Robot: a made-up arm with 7 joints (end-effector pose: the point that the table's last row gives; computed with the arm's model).
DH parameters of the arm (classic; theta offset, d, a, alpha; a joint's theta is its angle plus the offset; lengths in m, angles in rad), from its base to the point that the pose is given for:
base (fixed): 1.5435 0 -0.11 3.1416
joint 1: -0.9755 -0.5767 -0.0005 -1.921
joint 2: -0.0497 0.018 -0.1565 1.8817
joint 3: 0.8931 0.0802 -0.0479 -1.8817
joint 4: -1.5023 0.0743 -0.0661 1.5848
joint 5: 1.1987 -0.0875 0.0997 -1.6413
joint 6: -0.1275 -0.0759 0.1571 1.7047
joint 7: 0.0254 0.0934 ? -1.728
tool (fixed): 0.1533 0.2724 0 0
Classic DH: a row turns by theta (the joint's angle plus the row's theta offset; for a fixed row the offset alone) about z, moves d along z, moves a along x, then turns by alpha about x.
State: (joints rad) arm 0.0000 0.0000 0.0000 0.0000 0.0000 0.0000 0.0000
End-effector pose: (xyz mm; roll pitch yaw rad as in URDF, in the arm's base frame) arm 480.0 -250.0 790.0 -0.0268 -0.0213 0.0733
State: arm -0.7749 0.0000 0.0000 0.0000 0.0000 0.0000 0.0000
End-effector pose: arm 440.1 127.9 790.0 -0.0268 -0.0213 0.8482
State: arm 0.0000 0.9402 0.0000 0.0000 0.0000 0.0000 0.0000
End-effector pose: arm 504.0 -81.0 375.7 0.7097 0.5050 0.6092
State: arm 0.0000 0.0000 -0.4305 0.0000 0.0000 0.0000 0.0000
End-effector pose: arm 472.1 -94.9 790.1 -0.0523 -0.0155 0.5035
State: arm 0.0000 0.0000 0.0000 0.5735 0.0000 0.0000 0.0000
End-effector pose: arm 495.7 -319.8 756.5 0.5029 -0.0903 0.2566
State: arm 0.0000 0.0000 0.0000 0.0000 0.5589 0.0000 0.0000
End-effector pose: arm 333.7 -266.4 916.4 -0.0282 -0.5788 0.0333
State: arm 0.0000 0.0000 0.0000 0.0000 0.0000 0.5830 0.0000
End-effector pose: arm 503.1 -123.1 790.0 -0.0268 -0.0213 0.6563
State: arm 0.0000 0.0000 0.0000 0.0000 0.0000 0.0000 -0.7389
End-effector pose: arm 649.6 -249.1 686.6 0.1480 0.6929 0.2382
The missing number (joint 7, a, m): 0.057
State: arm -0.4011 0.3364 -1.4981 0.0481 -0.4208 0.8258 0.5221
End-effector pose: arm 17.7 147.0 676.8 0.3073 -0.4821 2.7632
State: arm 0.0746 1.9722 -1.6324 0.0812 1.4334 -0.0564 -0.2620
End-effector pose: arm 369.5 -2.5 272.1 2.7768 -0.1554 0.0086
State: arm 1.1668 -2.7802 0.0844 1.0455 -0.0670 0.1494 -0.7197
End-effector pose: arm 351.6 372.2 867.2 -1.6719 -0.6635 -0.5276
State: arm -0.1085 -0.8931 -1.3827 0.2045 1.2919 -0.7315 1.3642
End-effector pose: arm 22.5 -139.8 678.1 2.8557 -0.7016 -2.2417
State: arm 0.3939 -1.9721 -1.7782 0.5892 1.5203 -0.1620 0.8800
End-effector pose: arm -85.5 29.6 839.0 -1.6739 -0.6783 2.1444
